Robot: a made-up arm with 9 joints. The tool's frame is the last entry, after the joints. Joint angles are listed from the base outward.
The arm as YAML. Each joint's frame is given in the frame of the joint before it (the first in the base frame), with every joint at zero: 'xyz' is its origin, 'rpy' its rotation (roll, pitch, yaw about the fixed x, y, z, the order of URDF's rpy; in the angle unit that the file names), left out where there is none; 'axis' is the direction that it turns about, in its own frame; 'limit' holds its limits. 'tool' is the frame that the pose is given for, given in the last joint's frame.
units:
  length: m
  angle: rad
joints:
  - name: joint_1
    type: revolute
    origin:
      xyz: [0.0, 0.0, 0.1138]
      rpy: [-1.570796, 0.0, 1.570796]
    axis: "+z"
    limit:
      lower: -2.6
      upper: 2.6
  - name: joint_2
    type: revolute
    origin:
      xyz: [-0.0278, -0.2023, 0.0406]
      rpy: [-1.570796, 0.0, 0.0]
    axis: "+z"
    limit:
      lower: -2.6
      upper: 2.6
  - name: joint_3
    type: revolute
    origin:
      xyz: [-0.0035, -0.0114, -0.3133]
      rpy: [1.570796, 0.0, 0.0]
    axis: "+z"
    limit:
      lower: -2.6
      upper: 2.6
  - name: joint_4
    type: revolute
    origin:
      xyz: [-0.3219, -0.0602, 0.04]
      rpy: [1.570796, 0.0, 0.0]
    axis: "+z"
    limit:
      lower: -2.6
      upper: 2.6
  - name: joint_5
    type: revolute
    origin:
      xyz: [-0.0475, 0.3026, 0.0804]
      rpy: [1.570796, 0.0, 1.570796]
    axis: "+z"
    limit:
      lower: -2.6
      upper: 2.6
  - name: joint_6
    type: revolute
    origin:
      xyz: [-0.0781, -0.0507, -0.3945]
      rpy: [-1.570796, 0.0, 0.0]
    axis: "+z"
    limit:
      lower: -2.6
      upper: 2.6
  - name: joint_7
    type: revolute
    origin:
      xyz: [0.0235, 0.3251, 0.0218]
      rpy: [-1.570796, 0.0, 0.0]
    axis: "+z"
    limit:
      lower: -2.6
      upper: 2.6
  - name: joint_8
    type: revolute
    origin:
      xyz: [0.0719, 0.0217, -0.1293]
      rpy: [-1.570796, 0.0, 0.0]
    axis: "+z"
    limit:
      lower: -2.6
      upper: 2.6
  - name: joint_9
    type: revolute
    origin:
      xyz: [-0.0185, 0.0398, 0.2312]
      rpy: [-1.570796, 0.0, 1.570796]
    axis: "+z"
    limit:
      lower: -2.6
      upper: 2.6
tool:
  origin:
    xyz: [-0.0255, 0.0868, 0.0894]
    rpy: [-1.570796, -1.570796, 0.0]
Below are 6 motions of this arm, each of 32 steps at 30 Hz.
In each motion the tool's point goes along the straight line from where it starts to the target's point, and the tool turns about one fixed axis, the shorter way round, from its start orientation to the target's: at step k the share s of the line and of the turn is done. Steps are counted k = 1, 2, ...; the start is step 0. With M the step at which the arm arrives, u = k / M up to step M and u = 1 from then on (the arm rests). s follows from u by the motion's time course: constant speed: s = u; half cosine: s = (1 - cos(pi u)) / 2; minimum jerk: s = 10 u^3 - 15 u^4 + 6 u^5.
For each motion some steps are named. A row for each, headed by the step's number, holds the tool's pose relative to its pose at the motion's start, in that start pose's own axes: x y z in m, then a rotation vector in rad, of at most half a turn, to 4 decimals.
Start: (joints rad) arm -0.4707 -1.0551 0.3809 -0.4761 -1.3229 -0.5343 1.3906 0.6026 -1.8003
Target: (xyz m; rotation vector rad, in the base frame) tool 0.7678 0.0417 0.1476 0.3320 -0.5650 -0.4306
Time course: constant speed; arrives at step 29
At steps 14, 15, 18, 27, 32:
14: -0.5589 -0.3960 -0.3092 -0.0950 0.1929 0.7604
15: -0.5988 -0.4243 -0.3313 -0.1018 0.2067 0.8148
18: -0.7186 -0.5092 -0.3976 -0.1221 0.2480 0.9777
27: -1.0779 -0.7638 -0.5964 -0.1832 0.3720 1.4666
32: -1.1578 -0.8204 -0.6405 -0.1968 0.3996 1.5752

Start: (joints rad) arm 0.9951 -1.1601 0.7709 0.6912 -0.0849 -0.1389 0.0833 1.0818 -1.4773
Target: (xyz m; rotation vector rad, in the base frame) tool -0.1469 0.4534 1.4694 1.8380 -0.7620 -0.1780
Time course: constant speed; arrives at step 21
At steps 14, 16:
14: -0.7324 -0.3173 -0.0962 -0.7675 -0.0536 1.1169
16: -0.8370 -0.3627 -0.1100 -0.8771 -0.0612 1.2764

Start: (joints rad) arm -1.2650 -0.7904 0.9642 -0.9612 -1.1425 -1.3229 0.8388 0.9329 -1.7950
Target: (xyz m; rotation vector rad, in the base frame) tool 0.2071 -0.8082 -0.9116 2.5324 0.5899 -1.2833
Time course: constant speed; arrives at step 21
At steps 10, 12, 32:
10: 0.1515 0.1193 -0.3810 0.0109 0.4337 0.2316
12: 0.1818 0.1432 -0.4572 0.0131 0.5205 0.2779
32: 0.3182 0.2505 -0.8001 0.0229 0.9108 0.4863

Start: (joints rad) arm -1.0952 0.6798 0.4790 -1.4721 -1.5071 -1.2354 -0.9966 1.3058 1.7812
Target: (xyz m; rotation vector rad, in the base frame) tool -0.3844 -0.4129 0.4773 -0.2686 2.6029 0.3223
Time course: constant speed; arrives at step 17
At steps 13, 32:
13: -0.0999 0.0870 -0.0381 0.4731 0.3372 -0.4086
32: -0.1307 0.1138 -0.0498 0.6186 0.4409 -0.5343

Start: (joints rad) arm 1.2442 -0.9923 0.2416 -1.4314 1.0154 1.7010 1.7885 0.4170 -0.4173
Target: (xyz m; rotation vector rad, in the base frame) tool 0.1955 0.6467 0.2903 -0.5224 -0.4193 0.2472
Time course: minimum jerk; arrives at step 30
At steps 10, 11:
10: -0.0075 0.0553 -0.1056 -0.0998 0.0542 0.0491
11: -0.0093 0.0689 -0.1316 -0.1244 0.0675 0.0612

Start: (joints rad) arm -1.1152 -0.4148 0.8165 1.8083 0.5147 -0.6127 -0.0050 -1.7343 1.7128
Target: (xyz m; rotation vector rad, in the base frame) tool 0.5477 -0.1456 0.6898 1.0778 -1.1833 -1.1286
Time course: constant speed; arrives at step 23
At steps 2, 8, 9, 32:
2: -0.0090 0.0592 0.0585 -0.0516 0.1488 0.0296
8: -0.0359 0.2369 0.2339 -0.2066 0.5954 0.1183
9: -0.0404 0.2665 0.2631 -0.2324 0.6698 0.1331
32: -0.1032 0.6810 0.6723 -0.5940 1.7117 0.3402

